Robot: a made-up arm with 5 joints.
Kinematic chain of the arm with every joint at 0, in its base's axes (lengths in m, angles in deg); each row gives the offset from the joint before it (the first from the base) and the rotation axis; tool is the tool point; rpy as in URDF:
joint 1: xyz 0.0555 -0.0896 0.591 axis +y
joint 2: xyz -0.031 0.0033 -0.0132 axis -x
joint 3: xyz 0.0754 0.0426 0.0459 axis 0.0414 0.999 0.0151
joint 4: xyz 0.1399 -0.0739 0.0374 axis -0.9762 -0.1 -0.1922
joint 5: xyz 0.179 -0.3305 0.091 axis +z
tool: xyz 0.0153 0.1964 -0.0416 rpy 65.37 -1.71 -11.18
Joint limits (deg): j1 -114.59..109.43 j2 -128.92..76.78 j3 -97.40..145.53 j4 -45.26..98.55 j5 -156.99..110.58
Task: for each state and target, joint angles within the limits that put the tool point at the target. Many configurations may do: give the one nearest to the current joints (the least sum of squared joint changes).
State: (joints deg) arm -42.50 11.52 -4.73 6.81 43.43
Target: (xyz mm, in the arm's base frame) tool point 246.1 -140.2 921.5
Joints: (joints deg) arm -24.27 28.75 -3.75 11.98 15.73
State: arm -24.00 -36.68 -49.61 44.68 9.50
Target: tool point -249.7 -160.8 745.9
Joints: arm -48.27 -3.21 -73.94 62.21 14.34
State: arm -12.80 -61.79 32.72 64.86 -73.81
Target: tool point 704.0 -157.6 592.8
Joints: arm -14.25 -65.64 45.25 64.35 -75.78
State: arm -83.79 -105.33 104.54 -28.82 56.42
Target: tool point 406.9 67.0 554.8
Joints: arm -85.27 -96.50 101.87 -16.72 95.22
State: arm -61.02 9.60 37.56 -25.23 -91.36
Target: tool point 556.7 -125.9 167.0
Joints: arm -27.67 -31.01 51.66 -34.50 -112.29
